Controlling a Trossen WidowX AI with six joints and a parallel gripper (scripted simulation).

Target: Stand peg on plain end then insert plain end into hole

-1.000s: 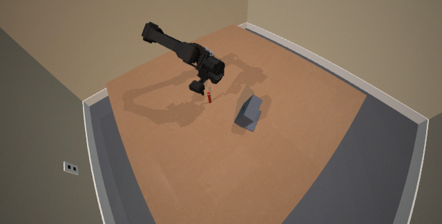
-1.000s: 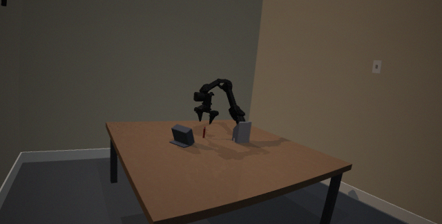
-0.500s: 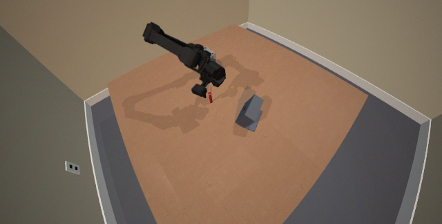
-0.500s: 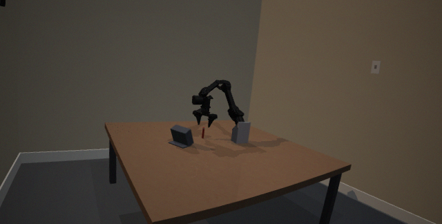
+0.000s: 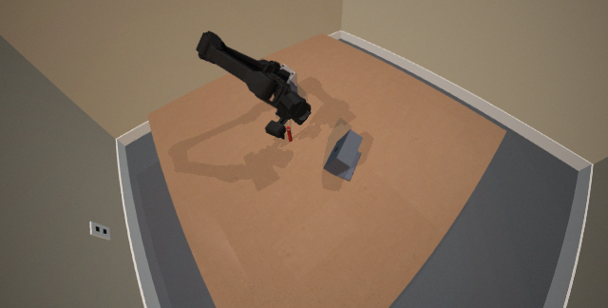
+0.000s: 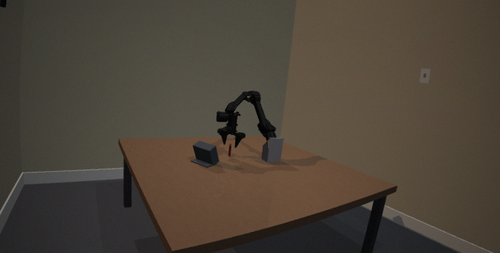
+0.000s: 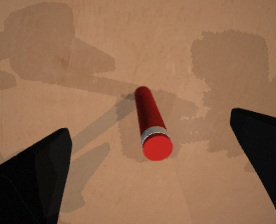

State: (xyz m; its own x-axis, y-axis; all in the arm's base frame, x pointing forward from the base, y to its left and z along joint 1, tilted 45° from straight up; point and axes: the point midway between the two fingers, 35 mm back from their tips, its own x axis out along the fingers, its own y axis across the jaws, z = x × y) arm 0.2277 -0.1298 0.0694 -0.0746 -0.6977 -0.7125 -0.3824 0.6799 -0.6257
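My gripper tip is 1 cm above the red peg. The rest, counted from my gripper tip: flat foot 23 cm ahead, 10 cm to the left, 6 cm below; grey sloped panel 20 cm ahead, 9 cm to the left, 1 cm below.
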